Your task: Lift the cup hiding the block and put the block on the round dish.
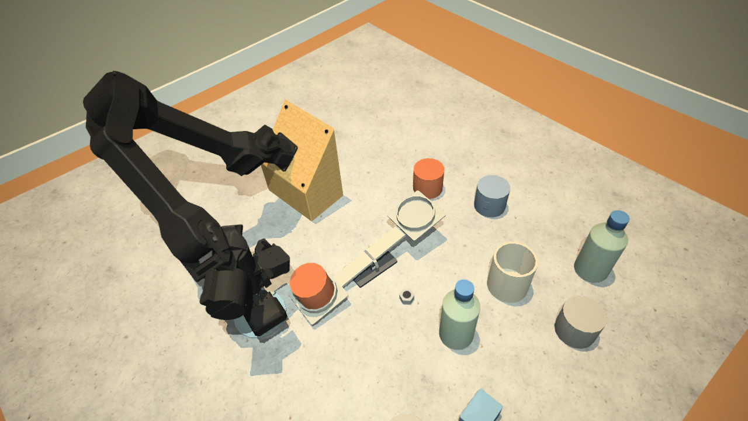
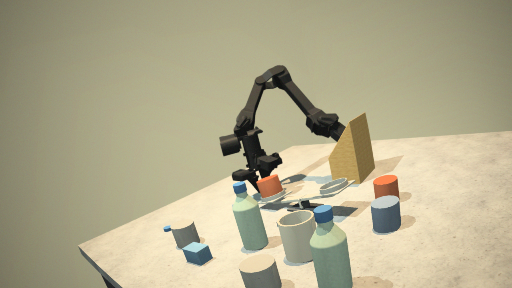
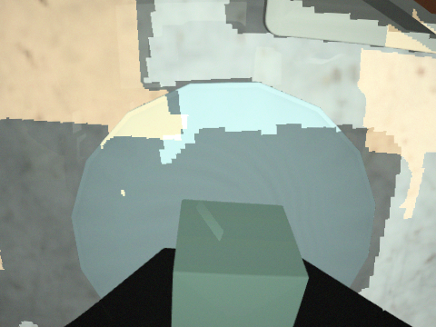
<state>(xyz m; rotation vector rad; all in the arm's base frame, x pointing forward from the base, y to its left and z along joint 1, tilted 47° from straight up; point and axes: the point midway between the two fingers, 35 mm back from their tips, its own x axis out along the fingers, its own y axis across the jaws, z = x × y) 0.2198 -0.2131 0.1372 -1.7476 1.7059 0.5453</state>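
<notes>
Now: the pale green block 10 mm above my gripper tip. The rest, counted from my gripper tip: beige cup 300 mm ahead, 390 mm to the left, 20 mm above; nut 180 mm ahead, 230 mm to the left, 10 mm below; pale green round dish 20 mm below.
</notes>
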